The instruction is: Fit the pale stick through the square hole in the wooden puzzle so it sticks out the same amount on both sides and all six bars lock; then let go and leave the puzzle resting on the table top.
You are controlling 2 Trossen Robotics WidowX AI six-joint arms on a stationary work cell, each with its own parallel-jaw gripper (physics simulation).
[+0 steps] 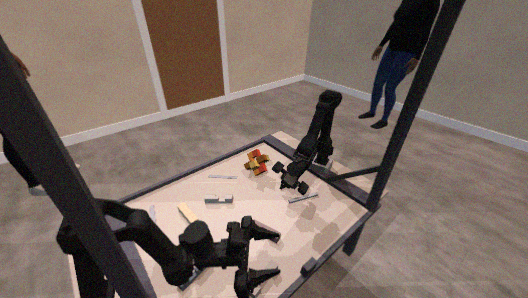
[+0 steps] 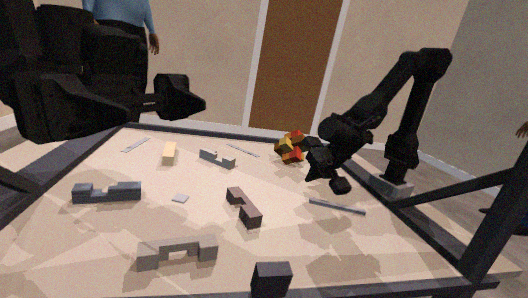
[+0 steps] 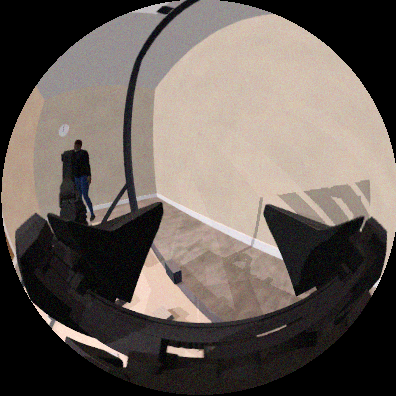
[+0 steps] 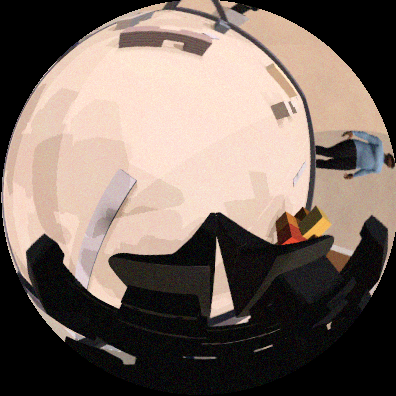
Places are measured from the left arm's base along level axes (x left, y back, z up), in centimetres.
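Where they show: left gripper, fingertip midpoint: [image 1: 279, 251] [image 2: 172, 109] [image 3: 215, 208]; right gripper, fingertip midpoint: [image 1: 280, 188] [image 2: 306, 181] [image 4: 214, 216]; right arm's base, origin of the base link: [image 1: 321, 160] [image 2: 392, 179].
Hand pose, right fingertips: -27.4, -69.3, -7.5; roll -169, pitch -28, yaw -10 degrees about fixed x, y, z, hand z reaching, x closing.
Things, the pixels of their top centre, and the offset from my right fingertips, as dx, dy, dz.
- pale stick, middle of its top: [image 2: 169, 148] [image 4: 286, 78] [image 1: 187, 211] +33.0, +27.0, +0.8
- thin strip, middle of its top: [image 4: 88, 250] [image 2: 337, 204] [image 1: 303, 196] -11.4, +0.4, -1.3
- dark block, middle of its top: [image 2: 274, 266] [image 3: 171, 265] [image 1: 309, 262] -18.9, +34.0, +3.5
The wooden puzzle [image 1: 260, 169] [image 2: 292, 155] [image 4: 289, 233], a cluster of red, orange and yellow bars, rests on the table near its far edge. Its square hole cannot be made out. The pale stick [image 1: 187, 212] [image 2: 169, 152] [image 4: 282, 80] lies flat on the table, well apart from the puzzle. My right gripper [image 1: 283, 186] [image 2: 309, 180] [image 4: 214, 216] is shut and empty, above the table beside the puzzle, with its tips together. My left gripper [image 1: 278, 254] [image 2: 167, 111] [image 3: 215, 208] is open and empty, raised above the table, away from both objects.
Notched bars lie around: a grey one [image 1: 218, 200] [image 2: 209, 155], a blue-grey one [image 2: 106, 195], a brown one [image 2: 243, 204] [image 4: 165, 38] and a long grey one [image 2: 180, 246]. A thin strip [image 1: 303, 198] [image 2: 337, 206] [image 4: 102, 225] lies near the right gripper. A dark block [image 2: 270, 280] sits at the table edge.
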